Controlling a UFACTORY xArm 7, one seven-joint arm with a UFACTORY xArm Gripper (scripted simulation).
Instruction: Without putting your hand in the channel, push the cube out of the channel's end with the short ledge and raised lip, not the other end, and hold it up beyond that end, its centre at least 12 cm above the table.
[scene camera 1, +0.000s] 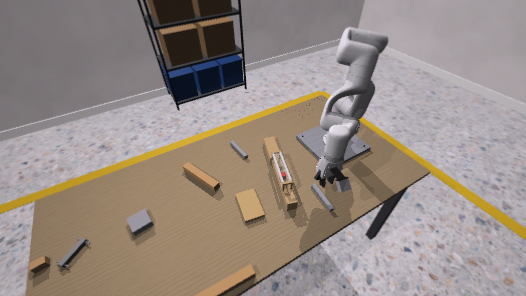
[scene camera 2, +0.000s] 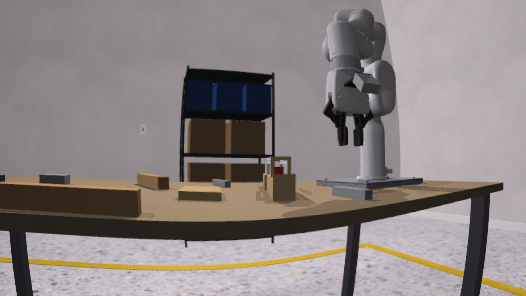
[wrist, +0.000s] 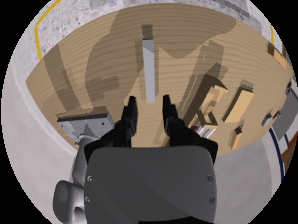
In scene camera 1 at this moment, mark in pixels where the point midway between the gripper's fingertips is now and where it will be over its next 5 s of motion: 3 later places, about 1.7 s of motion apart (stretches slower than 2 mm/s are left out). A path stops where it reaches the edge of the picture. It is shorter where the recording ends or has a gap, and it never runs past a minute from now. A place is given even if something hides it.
My gripper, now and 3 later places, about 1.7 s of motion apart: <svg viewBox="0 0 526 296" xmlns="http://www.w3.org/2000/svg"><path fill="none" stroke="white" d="M325 183L321 198L325 183L272 143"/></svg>
